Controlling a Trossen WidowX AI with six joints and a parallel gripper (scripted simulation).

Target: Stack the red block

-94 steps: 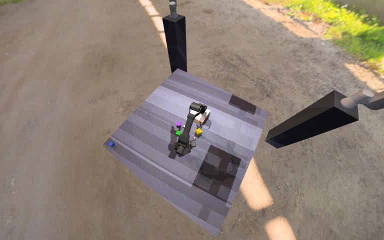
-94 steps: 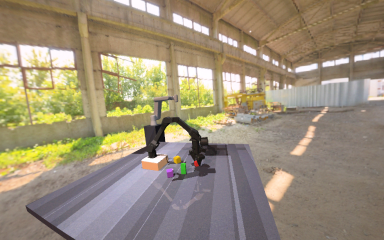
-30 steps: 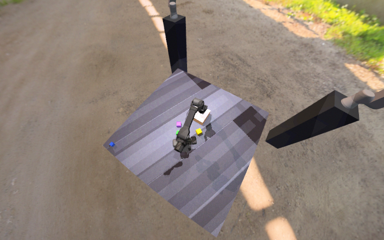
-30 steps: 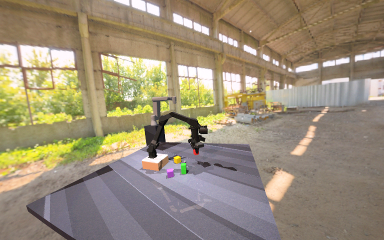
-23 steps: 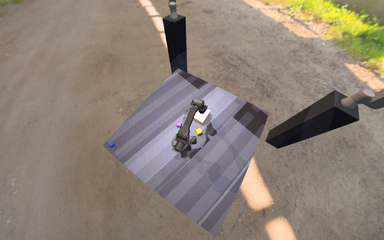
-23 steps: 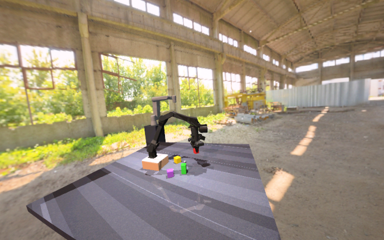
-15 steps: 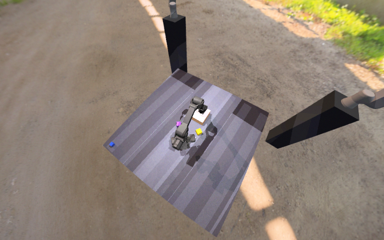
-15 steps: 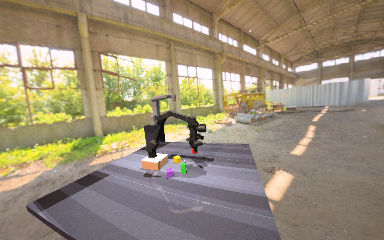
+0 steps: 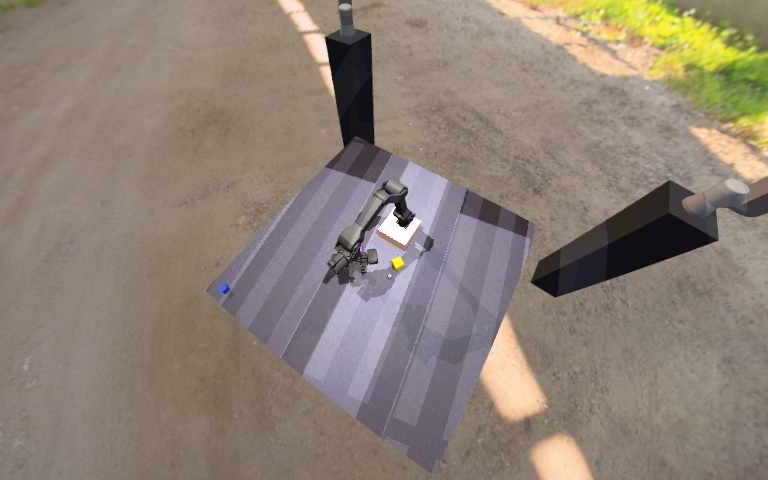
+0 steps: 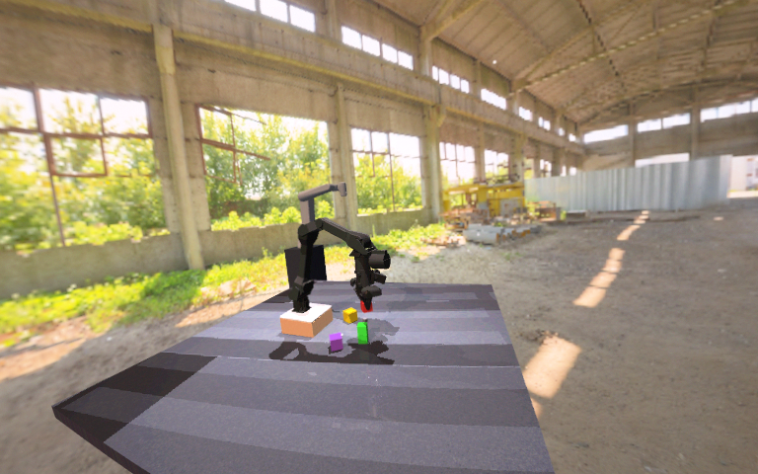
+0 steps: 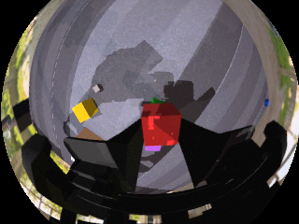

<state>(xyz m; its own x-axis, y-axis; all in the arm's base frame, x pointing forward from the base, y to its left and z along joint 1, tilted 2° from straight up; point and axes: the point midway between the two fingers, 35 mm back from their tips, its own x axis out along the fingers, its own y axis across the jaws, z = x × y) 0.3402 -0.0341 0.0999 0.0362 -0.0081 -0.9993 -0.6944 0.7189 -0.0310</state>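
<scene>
The purple block lies 10 cm behind my gripper tip, 8 cm to the right of it and 11 cm below it. The rest, counted from my gripper tip: blue block 46 cm ahead, 49 cm to the right, 11 cm below; then red block 1 cm above; then yellow block 15 cm behind, 13 cm to the left, 10 cm below.
</scene>
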